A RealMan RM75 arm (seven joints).
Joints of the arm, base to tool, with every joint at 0 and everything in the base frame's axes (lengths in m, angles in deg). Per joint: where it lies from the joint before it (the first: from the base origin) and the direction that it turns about. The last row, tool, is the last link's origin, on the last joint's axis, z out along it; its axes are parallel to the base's.
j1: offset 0 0 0.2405 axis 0 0 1
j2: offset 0 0 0 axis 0 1 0
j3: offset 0 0 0.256 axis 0 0 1
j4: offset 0 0 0 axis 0 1 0
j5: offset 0 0 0.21 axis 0 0 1
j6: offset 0 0 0 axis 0 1 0
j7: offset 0 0 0.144 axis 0 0 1
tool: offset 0 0 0
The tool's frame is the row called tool.
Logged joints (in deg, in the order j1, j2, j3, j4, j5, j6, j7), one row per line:
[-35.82, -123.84, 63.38, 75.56, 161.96, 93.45, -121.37]
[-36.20, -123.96, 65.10, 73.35, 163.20, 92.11, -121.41]
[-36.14, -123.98, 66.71, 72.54, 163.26, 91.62, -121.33]
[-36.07, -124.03, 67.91, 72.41, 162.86, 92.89, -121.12]
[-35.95, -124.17, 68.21, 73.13, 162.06, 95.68, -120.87]
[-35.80, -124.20, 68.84, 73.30, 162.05, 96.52, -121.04]
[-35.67, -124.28, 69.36, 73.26, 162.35, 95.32, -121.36]
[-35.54, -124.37, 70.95, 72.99, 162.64, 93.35, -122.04]
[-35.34, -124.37, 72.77, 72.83, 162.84, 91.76, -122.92]
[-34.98, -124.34, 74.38, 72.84, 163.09, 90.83, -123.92]
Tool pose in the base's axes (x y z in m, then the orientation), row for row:
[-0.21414, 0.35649, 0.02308, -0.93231, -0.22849, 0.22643, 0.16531]
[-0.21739, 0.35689, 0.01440, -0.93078, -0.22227, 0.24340, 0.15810]
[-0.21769, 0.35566, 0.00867, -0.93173, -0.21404, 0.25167, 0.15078]
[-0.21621, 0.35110, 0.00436, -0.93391, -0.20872, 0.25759, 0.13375]
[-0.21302, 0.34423, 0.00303, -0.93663, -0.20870, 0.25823, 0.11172]
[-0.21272, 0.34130, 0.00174, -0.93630, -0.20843, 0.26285, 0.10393]
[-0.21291, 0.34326, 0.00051, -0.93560, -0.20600, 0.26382, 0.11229]
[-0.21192, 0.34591, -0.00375, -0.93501, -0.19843, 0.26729, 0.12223]
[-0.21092, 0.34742, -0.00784, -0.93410, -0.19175, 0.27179, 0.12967]
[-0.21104, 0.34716, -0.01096, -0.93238, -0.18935, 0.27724, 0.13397]
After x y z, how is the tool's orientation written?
As a quaternion, x y z w.
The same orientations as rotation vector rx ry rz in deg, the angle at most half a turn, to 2 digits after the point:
[-152.17, -37.29, 36.96]
[-152.53, -36.42, 39.89]
[-153.30, -35.22, 41.41]
[-155.14, -34.67, 42.79]
[-157.56, -35.11, 43.44]
[-158.22, -35.22, 44.42]
[-157.34, -34.64, 44.37]
[-156.34, -33.18, 44.69]
[-155.53, -31.93, 45.25]
[-154.87, -31.45, 46.05]

